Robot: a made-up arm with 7 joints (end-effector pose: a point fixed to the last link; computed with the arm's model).
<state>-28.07 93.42 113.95 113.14 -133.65 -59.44 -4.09</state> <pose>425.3 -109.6 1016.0 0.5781 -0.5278 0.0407 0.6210</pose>
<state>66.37 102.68 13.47 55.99 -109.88 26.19 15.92</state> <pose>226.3 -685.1 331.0 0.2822 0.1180 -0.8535 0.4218</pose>
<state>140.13 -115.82 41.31 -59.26 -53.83 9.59 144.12</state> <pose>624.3 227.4 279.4 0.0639 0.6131 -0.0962 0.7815</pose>
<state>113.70 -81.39 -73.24 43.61 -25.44 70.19 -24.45</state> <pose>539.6 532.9 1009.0 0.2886 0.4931 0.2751 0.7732</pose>
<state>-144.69 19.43 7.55 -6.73 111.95 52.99 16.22</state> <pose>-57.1 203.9 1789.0 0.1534 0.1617 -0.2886 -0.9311</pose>
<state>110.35 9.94 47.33 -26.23 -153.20 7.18 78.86</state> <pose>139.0 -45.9 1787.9 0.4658 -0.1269 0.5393 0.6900</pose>
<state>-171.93 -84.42 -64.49 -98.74 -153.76 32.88 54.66</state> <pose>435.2 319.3 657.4 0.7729 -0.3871 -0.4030 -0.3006</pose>
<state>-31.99 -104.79 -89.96 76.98 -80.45 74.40 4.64</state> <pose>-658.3 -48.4 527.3 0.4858 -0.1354 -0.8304 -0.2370</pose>
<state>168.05 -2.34 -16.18 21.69 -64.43 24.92 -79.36</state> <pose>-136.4 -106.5 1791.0 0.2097 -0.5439 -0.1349 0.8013</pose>
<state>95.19 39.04 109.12 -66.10 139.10 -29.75 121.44</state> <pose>260.0 -589.9 1321.6 0.5324 0.3713 0.2429 0.7209</pose>
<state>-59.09 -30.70 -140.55 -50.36 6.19 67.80 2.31</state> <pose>-69.2 -358.6 1703.7 0.9338 0.2443 0.1901 0.1793</pose>
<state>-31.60 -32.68 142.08 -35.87 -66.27 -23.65 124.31</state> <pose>-374.0 -69.5 1726.1 0.9486 -0.1706 0.2463 -0.1017</pose>
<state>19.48 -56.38 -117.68 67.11 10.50 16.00 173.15</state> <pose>-519.9 544.1 1072.9 0.4770 -0.6879 0.4879 -0.2473</pose>
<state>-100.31 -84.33 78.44 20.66 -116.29 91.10 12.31</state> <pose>171.4 -852.2 1094.2 0.7358 0.5669 0.1456 -0.3405</pose>
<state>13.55 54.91 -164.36 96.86 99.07 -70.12 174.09</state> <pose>158.4 -92.8 1496.8 0.7522 -0.2596 -0.1627 0.5834</pose>
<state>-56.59 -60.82 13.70 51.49 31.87 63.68 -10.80</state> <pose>-99.1 -541.4 1468.4 0.2412 -0.0326 0.0922 -0.9655</pose>
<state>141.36 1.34 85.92 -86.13 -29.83 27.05 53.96</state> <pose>209.2 -309.1 1497.5 0.2906 0.5062 0.6710 -0.4572</pose>
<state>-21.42 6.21 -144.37 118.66 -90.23 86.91 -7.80</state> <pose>-298.0 -142.9 1284.3 0.2730 -0.5912 -0.5100 0.5620</pose>
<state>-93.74 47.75 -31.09 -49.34 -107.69 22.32 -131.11</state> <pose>68.7 363.0 1667.0 0.1228 -0.4163 0.0808 0.8972</pose>
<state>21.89 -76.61 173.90 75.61 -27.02 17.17 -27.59</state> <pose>-727.9 179.4 556.4 0.5163 -0.5596 -0.6447 -0.0681</pose>
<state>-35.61 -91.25 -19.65 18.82 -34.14 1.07 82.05</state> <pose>-847.8 -560.2 958.7 0.2060 -0.8403 -0.1568 0.4763</pose>
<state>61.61 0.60 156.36 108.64 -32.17 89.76 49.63</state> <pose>-319.8 66.3 1189.4 0.5280 -0.0706 -0.7474 0.3971</pose>
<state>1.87 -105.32 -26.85 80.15 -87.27 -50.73 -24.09</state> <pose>-729.4 56.2 1045.8 0.7086 0.5778 0.2851 -0.2876</pose>
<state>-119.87 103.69 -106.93 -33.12 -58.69 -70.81 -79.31</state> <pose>-202.5 760.6 483.4 0.2827 0.0889 -0.9303 0.2161</pose>
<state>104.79 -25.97 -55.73 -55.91 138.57 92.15 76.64</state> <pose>-297.4 434.6 1334.6 0.8253 0.2240 -0.4406 0.2730</pose>
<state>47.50 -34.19 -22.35 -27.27 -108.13 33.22 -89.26</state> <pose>-524.3 532.3 1477.3 0.8968 -0.2765 -0.0083 -0.3453</pose>
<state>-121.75 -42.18 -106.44 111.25 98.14 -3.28 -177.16</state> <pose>-156.6 -534.4 1126.6 0.7953 -0.0835 -0.5085 0.3194</pose>
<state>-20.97 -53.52 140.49 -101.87 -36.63 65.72 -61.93</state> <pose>-371.7 23.1 1476.0 0.4120 -0.3751 0.2820 0.7811</pose>
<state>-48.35 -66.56 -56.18 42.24 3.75 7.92 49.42</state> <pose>-677.3 -419.4 1355.5 0.1935 0.7906 -0.1307 -0.5660</pose>
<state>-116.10 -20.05 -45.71 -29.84 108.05 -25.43 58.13</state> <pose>371.3 -383.9 1653.4 0.2555 -0.2337 -0.1788 0.9209</pose>
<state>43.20 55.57 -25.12 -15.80 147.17 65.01 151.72</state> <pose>214.1 -547.6 1491.5 0.0541 -0.7905 -0.1518 0.5909</pose>
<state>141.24 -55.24 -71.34 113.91 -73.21 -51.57 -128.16</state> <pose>326.4 -85.5 1226.6 0.1974 0.6669 0.3403 -0.6328</pose>
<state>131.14 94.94 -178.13 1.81 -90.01 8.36 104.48</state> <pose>-760.9 -668.2 767.3 0.1344 -0.8871 -0.3014 0.3225</pose>
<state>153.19 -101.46 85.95 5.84 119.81 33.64 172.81</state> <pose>824.3 398.4 535.8 0.0154 0.2215 -0.9291 0.2956</pose>
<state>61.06 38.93 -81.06 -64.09 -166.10 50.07 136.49</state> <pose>-295.7 -431.2 1360.1 0.1560 -0.9600 0.0557 0.2260</pose>
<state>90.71 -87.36 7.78 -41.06 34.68 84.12 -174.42</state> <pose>-173.4 850.6 759.4 0.7653 0.3819 -0.2097 -0.4738</pose>
